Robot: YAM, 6 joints.
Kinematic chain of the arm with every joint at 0, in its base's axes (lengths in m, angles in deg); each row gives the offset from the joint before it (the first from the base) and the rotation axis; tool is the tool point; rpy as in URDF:
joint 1: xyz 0 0 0.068 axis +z
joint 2: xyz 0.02 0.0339 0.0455 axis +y
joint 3: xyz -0.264 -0.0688 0 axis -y
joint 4: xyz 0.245 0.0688 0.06 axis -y
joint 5: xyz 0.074 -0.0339 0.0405 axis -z
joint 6: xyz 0.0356 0 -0.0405 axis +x
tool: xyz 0 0 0 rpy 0 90 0
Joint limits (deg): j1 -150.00..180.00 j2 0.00..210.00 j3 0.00..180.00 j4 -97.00..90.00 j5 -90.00..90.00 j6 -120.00..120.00
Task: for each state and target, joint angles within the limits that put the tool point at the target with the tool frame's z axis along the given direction. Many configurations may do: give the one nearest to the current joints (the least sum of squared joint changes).
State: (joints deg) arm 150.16 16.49 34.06 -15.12 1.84 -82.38
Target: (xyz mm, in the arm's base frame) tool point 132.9 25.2 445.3 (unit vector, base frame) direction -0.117 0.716 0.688
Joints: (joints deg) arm 179.88 0.10 54.37 25.96 45.71 -82.38
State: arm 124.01 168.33 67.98 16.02 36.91 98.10
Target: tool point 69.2 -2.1 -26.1 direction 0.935 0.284 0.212
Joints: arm 161.22 197.97 23.85 -20.84 34.75 98.10
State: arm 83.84 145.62 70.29 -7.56 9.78 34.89
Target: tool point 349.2 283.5 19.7 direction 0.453 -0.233 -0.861
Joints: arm 41.22 141.79 90.36 -26.30 28.27 34.89
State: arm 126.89 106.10 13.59 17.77 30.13 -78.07
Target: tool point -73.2 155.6 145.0 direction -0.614 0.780 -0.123
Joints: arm 111.88 61.92 0.12 54.44 -16.20 -78.07
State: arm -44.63 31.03 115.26 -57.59 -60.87 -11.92
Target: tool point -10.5 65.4 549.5 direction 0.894 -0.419 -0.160
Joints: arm -62.21 50.85 130.87 -91.51 -36.55 -11.92
